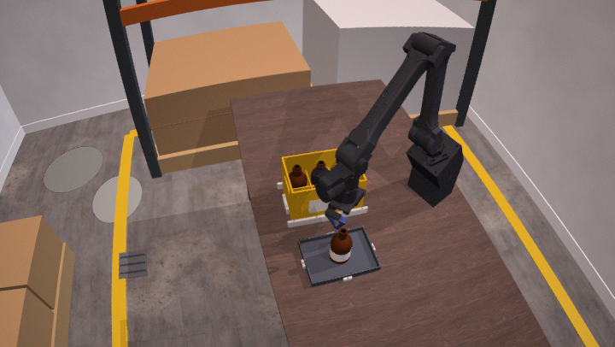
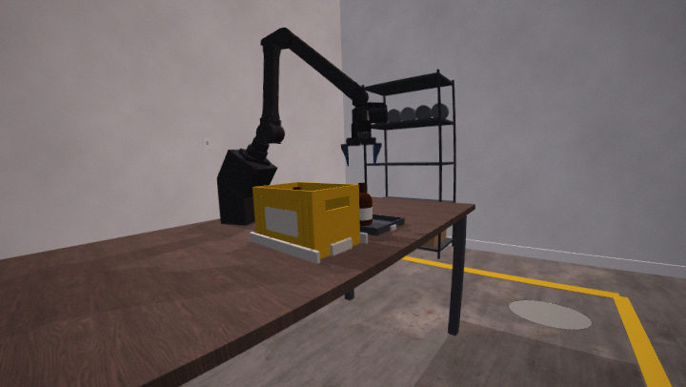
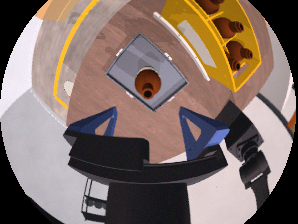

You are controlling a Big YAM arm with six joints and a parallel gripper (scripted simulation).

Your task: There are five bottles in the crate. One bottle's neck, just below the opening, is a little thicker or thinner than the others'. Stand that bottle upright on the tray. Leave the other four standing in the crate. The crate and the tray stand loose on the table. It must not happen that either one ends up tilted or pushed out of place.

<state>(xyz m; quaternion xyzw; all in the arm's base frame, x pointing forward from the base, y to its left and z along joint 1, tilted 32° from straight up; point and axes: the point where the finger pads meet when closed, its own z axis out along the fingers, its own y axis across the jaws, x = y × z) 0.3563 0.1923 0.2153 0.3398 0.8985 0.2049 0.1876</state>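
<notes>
The glass bottle is 15 cm below my hand. From my hand the other things lie so: dark tray 22 cm below; yellow crate 2 cm ahead, 27 cm to the right, 15 cm below.
</notes>
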